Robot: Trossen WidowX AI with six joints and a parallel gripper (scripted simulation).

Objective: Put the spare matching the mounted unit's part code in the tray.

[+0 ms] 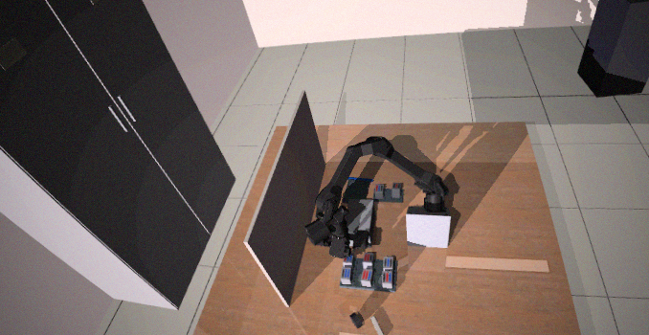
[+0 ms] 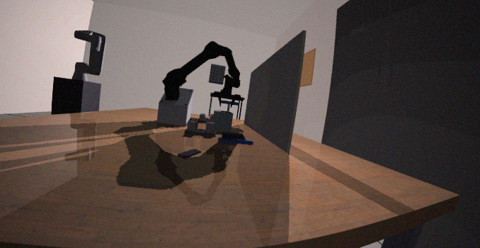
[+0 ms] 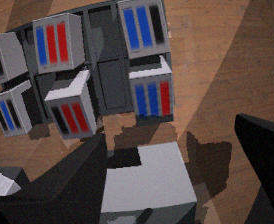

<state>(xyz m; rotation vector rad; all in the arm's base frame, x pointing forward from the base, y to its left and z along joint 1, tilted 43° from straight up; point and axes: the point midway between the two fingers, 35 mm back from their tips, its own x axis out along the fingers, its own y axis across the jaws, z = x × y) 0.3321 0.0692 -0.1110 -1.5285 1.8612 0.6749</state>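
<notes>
The white spare block is 80 mm below my gripper tip. Round my gripper tip: blue-rimmed tray 360 mm to the right, 120 mm below, 30 mm behind; tall grey panel 190 mm to the right, 170 mm ahead, 100 mm above; grey box 150 mm to the right, 70 mm below, 50 mm behind.
</notes>
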